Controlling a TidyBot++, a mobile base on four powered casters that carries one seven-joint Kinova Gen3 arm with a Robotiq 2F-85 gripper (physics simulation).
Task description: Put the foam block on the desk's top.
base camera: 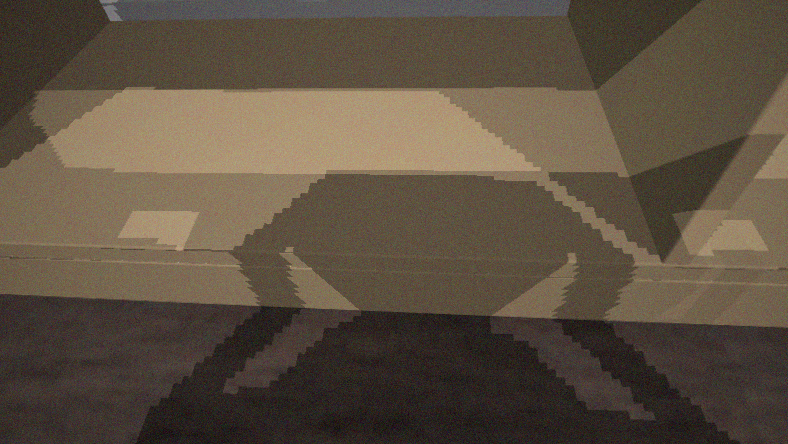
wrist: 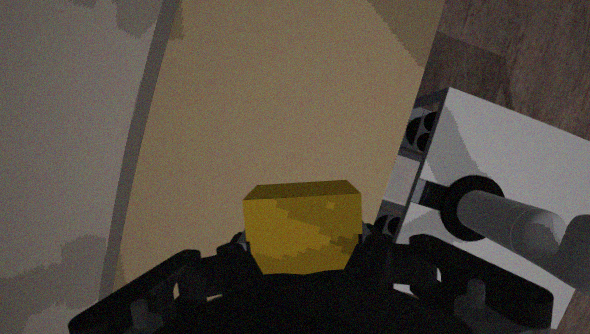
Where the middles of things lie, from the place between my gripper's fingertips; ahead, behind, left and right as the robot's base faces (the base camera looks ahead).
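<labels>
Yellow foam block (wrist: 297, 228) seen 10 mm above my hand and 10 mm to the left of it.
</labels>
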